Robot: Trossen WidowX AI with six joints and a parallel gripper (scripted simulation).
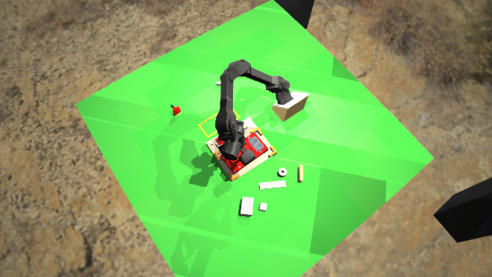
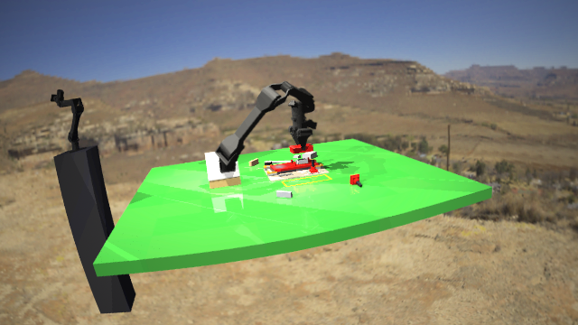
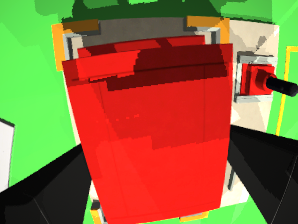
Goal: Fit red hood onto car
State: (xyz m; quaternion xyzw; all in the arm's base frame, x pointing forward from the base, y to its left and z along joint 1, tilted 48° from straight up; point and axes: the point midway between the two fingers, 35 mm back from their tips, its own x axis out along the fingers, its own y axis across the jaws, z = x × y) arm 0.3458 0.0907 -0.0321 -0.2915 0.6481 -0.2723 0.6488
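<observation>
My gripper tip is now 6 cm above the grey engine block. Also, from my gripper tip: wooden peg (20 cm behind, 23 cm to the left, 8 cm below); red hood (1 cm above).
</observation>
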